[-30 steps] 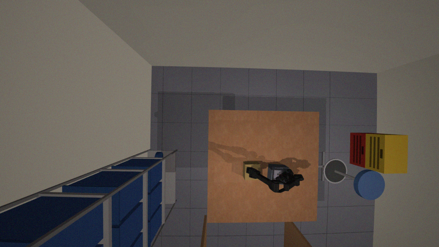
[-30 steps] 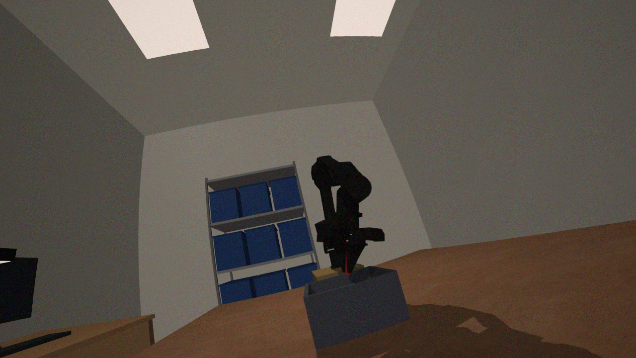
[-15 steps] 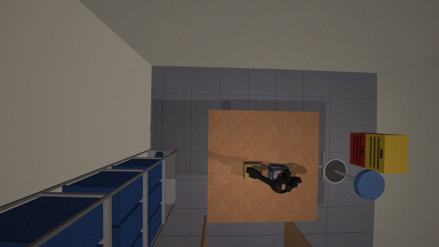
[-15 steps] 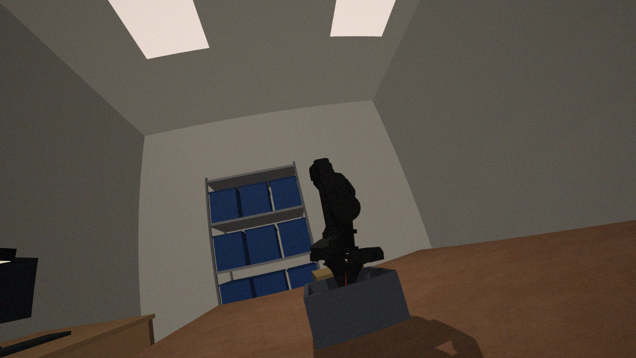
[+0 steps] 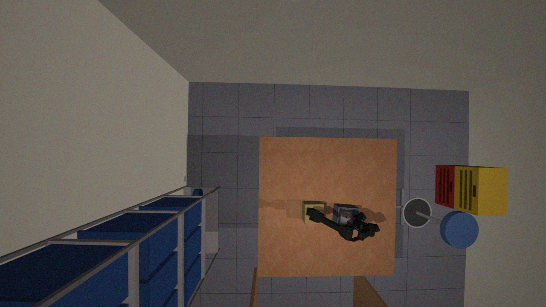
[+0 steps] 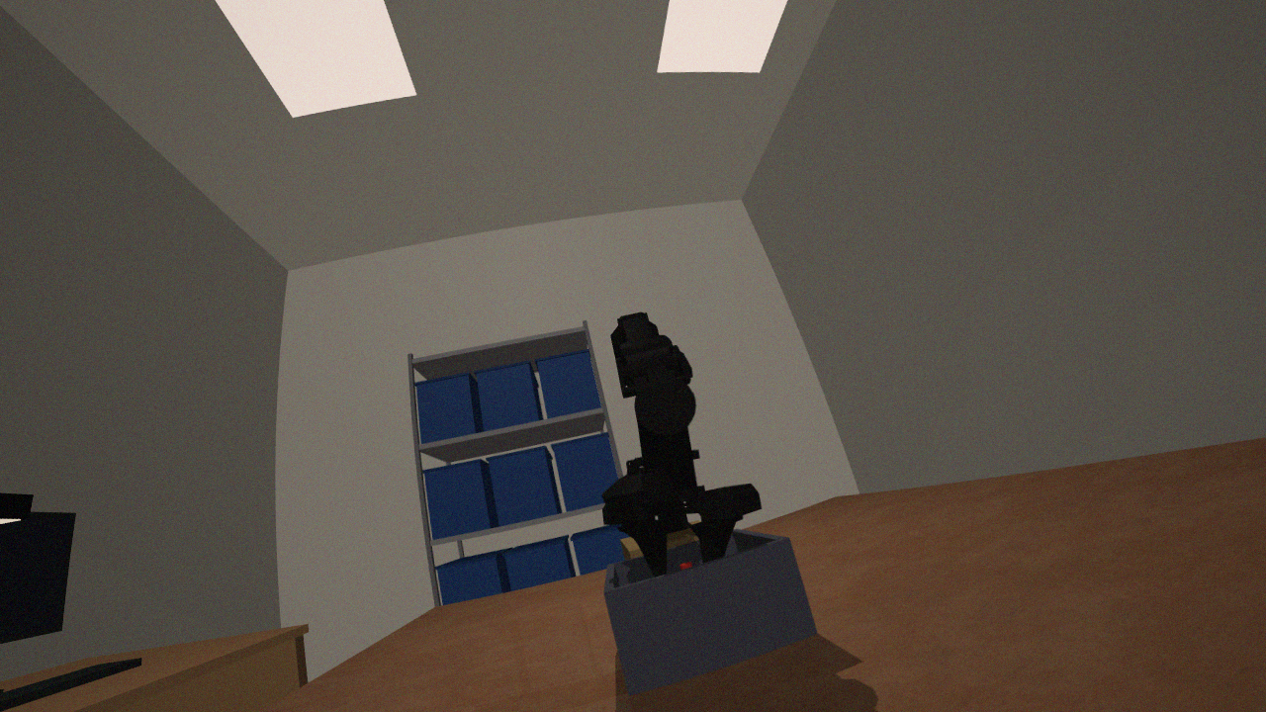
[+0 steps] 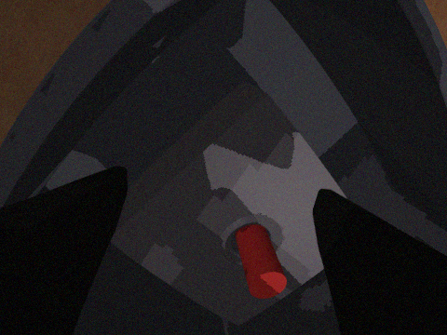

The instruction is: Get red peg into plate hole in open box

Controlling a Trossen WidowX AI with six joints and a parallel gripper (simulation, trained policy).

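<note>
The red peg lies 3 cm behind my gripper tip, 2 cm below it and 1 cm to the left of it. Round my gripper tip: dark grey box (4 cm below, 3 cm behind, 1 cm to the left).
</note>
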